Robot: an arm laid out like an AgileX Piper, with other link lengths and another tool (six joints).
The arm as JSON. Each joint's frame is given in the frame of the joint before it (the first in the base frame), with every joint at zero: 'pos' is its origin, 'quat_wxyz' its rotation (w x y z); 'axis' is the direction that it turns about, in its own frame. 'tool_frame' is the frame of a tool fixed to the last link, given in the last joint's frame.
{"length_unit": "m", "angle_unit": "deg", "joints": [
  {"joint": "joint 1", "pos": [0.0, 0.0, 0.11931], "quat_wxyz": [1.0, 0.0, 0.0, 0.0], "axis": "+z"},
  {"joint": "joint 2", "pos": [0.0, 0.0, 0.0], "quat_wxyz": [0.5, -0.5, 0.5, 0.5], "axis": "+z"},
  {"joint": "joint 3", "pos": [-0.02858, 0.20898, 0.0], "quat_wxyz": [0.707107, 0.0, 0.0, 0.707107], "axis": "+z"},
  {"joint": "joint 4", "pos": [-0.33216, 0.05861, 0.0], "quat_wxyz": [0.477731, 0.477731, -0.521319, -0.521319], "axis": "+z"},
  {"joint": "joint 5", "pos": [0.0, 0.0, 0.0], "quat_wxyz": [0.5, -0.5, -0.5, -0.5], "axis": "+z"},
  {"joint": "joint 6", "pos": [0.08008, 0.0, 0.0], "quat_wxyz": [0.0, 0.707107, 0.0, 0.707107], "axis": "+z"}
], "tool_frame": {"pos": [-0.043, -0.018, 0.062], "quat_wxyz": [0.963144, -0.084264, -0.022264, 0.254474]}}
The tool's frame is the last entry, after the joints.
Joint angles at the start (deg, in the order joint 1, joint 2, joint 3, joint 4, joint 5, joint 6): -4.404, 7.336, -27.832, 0.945, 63.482, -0.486
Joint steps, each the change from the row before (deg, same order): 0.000, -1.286, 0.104, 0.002, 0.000, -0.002; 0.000, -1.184, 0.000, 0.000, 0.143, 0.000; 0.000, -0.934, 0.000, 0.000, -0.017, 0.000; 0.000, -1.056, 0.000, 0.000, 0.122, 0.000; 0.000, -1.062, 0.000, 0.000, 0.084, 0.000; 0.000, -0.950, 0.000, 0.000, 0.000, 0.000; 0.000, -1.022, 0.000, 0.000, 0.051, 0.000; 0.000, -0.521, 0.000, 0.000, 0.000, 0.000
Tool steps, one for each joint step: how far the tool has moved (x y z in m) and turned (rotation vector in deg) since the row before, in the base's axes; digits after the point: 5 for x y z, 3 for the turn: -0.00269, 0.00021, 0.00349, -0.091, -1.179, 0.002; -0.00291, 0.00023, 0.00355, -0.081, -1.038, 0.002; -0.00213, 0.00016, 0.00299, -0.073, -0.948, 0.000; -0.00270, 0.00021, 0.00308, -0.073, -0.931, 0.002; -0.00270, 0.00021, 0.00311, -0.076, -0.975, 0.001; -0.00235, 0.00018, 0.00289, -0.073, -0.947, 0.000; -0.00266, 0.00021, 0.00296, -0.075, -0.968, 0.001; -0.00133, 0.00010, 0.00154, -0.040, -0.519, 0.000
